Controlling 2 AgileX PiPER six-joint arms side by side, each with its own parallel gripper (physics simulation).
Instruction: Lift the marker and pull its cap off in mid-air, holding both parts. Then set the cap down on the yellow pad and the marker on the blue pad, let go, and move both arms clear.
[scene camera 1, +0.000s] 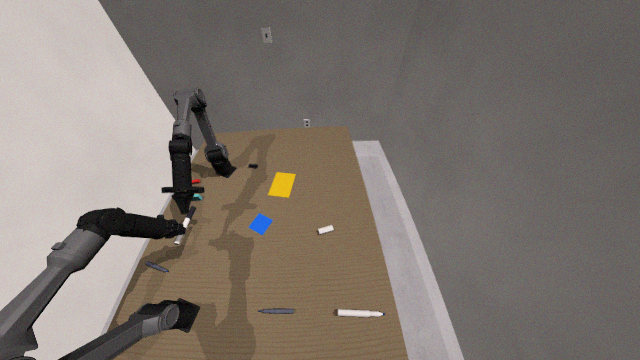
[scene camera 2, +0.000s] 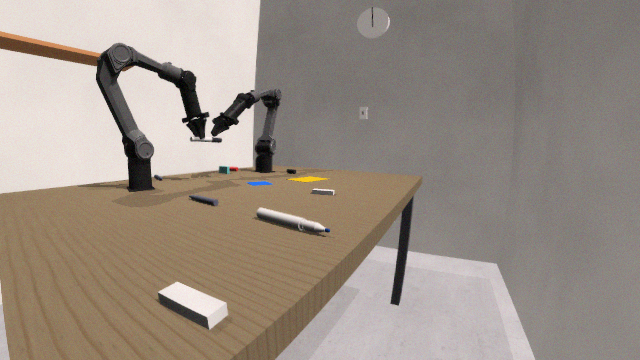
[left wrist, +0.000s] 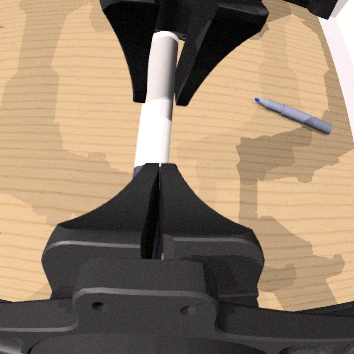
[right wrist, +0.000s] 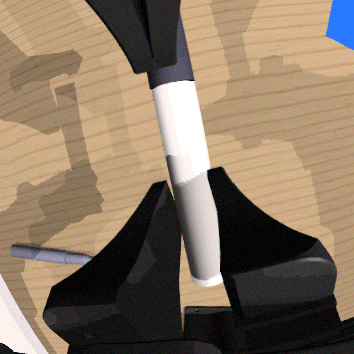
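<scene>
The white marker is in mid-air with its dark cap on its end. My right gripper is shut on the marker's white body. My left gripper is shut with its tips together; it stands over the cap, which shows past the fingers and not between them. The yellow pad and blue pad lie on the table.
A grey pen lies below the held marker. Another pen, a large white marker, a white block, a teal block and a black piece lie around.
</scene>
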